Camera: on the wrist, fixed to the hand. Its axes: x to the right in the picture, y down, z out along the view.
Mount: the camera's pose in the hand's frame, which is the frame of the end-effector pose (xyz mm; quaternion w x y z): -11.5 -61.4 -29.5 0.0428 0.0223 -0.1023 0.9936
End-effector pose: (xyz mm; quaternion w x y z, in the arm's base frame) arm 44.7 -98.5 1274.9 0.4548 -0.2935 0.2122 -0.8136
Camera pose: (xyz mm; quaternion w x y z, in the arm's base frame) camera -8.1 -55.8 1287.5 0.8561 0.1252 0.2360 0.4424
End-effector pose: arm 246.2 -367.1 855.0 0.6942 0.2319 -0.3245 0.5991
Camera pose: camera 310.8 -364.7 830.6 0.6039 0.2357 0.3020 -0.6989
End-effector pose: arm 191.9 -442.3 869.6 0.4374 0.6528 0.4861 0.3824
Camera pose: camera 143.5 -438.7 820.4 0.3261 -0.5598 0.6640 -0.3733
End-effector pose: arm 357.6 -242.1 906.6 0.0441 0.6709 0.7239 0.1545
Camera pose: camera 291.9 -261.5 915.6 0.0925 -0.7648 0.6367 0.0343
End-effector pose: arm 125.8 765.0 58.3 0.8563 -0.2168 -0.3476 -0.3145
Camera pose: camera 90.6 708.6 39.7 0.3184 -0.3677 0.1059 0.8673
